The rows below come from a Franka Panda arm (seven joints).
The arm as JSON. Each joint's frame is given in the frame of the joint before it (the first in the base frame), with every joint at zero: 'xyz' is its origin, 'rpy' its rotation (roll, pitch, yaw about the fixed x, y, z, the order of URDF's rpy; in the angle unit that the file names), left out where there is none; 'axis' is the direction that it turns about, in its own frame. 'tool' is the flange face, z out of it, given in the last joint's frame.
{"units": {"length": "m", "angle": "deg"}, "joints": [
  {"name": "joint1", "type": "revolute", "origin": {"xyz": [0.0, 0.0, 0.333]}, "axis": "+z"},
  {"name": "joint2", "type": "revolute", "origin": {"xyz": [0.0, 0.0, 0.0], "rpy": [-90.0, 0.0, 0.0]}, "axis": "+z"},
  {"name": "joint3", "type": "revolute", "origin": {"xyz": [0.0, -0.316, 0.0], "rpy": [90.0, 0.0, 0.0]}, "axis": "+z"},
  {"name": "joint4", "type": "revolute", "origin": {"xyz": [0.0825, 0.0, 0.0], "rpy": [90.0, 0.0, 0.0]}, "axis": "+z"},
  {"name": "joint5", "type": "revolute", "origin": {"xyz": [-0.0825, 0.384, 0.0], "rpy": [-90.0, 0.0, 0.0]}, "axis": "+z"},
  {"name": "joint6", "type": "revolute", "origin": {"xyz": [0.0, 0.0, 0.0], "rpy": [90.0, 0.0, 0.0]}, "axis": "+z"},
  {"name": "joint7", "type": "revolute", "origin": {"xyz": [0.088, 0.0, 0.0], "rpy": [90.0, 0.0, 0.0]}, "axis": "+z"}
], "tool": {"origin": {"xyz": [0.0, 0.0, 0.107]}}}
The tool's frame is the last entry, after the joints.
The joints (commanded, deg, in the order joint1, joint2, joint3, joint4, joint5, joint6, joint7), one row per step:
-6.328, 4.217, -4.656, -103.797, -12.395, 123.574, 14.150
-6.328, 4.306, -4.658, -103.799, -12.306, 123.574, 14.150
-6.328, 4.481, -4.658, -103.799, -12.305, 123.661, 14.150
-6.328, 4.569, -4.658, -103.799, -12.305, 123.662, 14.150
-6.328, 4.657, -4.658, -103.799, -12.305, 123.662, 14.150
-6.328, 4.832, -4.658, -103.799, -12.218, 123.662, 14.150
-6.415, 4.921, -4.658, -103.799, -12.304, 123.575, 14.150
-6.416, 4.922, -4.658, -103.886, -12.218, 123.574, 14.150
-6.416, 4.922, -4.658, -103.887, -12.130, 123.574, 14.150
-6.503, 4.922, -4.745, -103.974, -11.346, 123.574, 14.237
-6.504, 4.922, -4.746, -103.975, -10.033, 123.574, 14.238
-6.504, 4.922, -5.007, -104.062, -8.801, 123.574, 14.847
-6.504, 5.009, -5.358, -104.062, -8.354, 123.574, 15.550
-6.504, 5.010, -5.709, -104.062, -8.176, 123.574, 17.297
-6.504, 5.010, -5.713, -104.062, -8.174, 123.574, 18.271
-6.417, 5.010, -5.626, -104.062, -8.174, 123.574, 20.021
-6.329, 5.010, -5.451, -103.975, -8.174, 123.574, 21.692
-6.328, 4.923, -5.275, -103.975, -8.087, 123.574, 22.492
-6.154, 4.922, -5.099, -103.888, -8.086, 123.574, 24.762
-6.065, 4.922, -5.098, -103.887, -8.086, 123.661, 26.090
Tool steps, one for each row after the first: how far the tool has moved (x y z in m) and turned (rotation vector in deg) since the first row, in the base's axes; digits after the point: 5 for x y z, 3 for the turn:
0.00029, 0.00001, -0.00097, 0.093, 0.074, -0.030
0.00099, -0.00003, -0.00266, 0.103, 0.163, -0.012
0.00128, -0.00007, -0.00360, 0.112, 0.250, -0.012
0.00156, -0.00010, -0.00453, 0.122, 0.337, -0.012
0.00213, -0.00010, -0.00640, 0.222, 0.495, -0.039
0.00209, -0.00112, -0.00751, 0.163, 0.684, -0.117
0.00191, -0.00104, -0.00829, 0.260, 0.756, -0.146
0.00192, -0.00098, -0.00832, 0.342, 0.740, -0.174
0.00142, -0.00220, -0.00918, 1.102, 0.662, -0.679
0.00154, -0.00132, -0.00936, 2.324, 0.421, -1.097
0.00091, -0.00308, -0.01024, 3.604, 0.147, -2.330
0.00045, -0.00636, -0.01118, 4.158, -0.002, -3.494
-0.00032, -0.00979, -0.01118, 4.689, -0.404, -5.563
-0.00032, -0.00983, -0.01118, 4.912, -0.605, -6.495
0.00007, -0.00804, -0.01118, 5.317, -0.957, -7.988
0.00086, -0.00538, -0.01044, 5.703, -1.375, -9.312
0.00098, -0.00350, -0.00954, 5.981, -1.628, -9.922
0.00193, 0.00007, -0.00878, 6.513, -2.159, -11.729
0.00225, 0.00102, -0.00860, 6.816, -2.510, -12.886

